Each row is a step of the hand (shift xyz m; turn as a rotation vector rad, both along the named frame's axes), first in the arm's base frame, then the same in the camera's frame.
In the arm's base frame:
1: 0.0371 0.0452 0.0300 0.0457 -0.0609 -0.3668
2: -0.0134 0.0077 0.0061 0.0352 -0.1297 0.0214
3: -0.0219 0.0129 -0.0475 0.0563 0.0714 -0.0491
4: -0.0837 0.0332 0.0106 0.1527 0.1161 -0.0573
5: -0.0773 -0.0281 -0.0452 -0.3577 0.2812 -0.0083
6: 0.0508 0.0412 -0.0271 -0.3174 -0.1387 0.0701
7: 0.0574 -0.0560 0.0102 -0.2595 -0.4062 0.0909
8: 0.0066 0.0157 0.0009 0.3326 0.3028 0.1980
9: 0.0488 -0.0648 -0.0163 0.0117 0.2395 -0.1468
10: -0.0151 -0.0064 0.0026 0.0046 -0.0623 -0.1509
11: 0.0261 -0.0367 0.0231 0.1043 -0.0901 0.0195
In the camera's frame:
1: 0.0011 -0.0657 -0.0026 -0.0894 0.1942 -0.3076
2: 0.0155 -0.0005 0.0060 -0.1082 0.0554 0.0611
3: 0.0231 0.0272 -0.0404 -0.0006 -0.0551 -0.0874
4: 0.0862 0.0203 0.0194 -0.0473 -0.1353 -0.1397
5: 0.0402 0.0846 -0.0063 0.4542 0.0206 -0.0200
6: -0.0145 -0.0428 -0.0545 0.1611 0.2374 0.2063
7: -0.0794 -0.0005 0.0153 -0.0517 0.3715 0.3161
8: 0.0048 -0.0146 -0.0074 -0.0579 -0.4861 -0.0434
9: -0.0794 0.0232 -0.0018 0.1360 -0.0933 -0.2277
10: 0.0078 0.0115 0.0091 -0.0493 0.1126 -0.1075
11: -0.0424 -0.0018 0.0276 -0.1368 -0.0090 0.0240

